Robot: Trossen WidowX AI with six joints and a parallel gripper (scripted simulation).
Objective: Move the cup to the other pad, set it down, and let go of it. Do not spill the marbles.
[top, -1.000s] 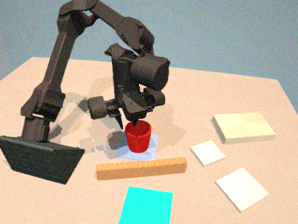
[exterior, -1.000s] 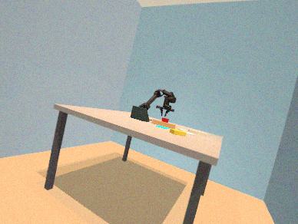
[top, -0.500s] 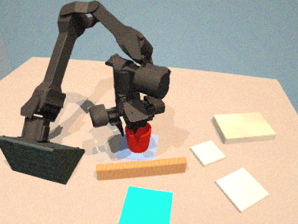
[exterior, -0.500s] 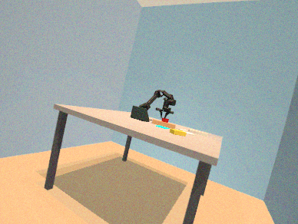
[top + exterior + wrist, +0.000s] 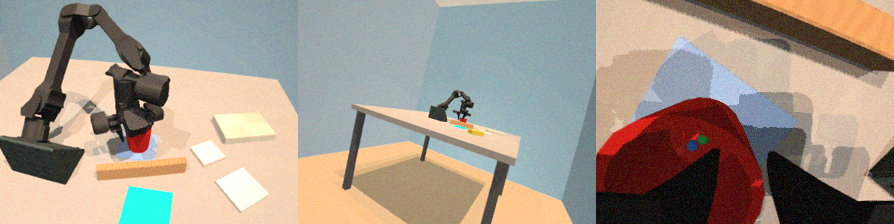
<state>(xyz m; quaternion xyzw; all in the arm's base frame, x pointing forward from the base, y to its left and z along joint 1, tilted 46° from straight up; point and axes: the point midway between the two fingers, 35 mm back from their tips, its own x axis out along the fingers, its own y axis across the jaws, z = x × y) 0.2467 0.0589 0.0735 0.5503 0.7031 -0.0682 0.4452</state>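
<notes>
Now: the red cup 20 mm ahead of my gripper tip and 20 mm to the left of it. Round my gripper tip: cyan pad 90 mm ahead, 180 mm to the right, 50 mm below; then blue marble 30 mm ahead, 30 mm to the left, 20 mm below; then pale blue pad 20 mm ahead, 20 mm to the left, 50 mm below.
</notes>
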